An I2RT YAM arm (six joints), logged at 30 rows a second.
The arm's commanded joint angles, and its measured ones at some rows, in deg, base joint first. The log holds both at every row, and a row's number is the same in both.
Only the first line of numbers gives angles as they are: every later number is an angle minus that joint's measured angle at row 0.
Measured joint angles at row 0:
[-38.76 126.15 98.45 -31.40 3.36 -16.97]
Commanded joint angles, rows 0 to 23:
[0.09 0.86 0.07 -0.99 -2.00 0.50]
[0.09 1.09 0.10 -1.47 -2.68 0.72]
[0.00 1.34 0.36 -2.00 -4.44 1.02]
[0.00 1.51 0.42 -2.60 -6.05 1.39]
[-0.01 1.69 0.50 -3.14 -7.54 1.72]
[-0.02 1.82 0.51 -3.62 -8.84 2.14]
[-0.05 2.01 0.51 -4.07 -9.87 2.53]
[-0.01 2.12 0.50 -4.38 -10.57 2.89]
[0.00 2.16 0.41 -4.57 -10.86 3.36]
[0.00 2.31 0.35 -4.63 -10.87 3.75]
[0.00 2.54 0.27 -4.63 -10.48 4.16]
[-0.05 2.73 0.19 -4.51 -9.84 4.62]
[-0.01 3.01 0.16 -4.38 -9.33 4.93]
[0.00 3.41 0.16 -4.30 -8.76 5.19]
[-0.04 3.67 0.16 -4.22 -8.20 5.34]
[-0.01 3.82 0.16 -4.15 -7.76 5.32]
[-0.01 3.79 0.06 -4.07 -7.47 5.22]
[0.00 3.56 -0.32 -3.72 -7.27 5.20]
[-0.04 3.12 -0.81 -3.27 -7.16 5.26]
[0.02 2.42 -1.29 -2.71 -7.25 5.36]
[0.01 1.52 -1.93 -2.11 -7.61 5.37]
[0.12 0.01 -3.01 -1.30 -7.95 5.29]
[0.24 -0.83 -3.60 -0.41 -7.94 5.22]
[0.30 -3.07 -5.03 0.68 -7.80 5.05]
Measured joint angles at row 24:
[-0.24 0.04 -0.54 -0.74 -7.48 4.00]
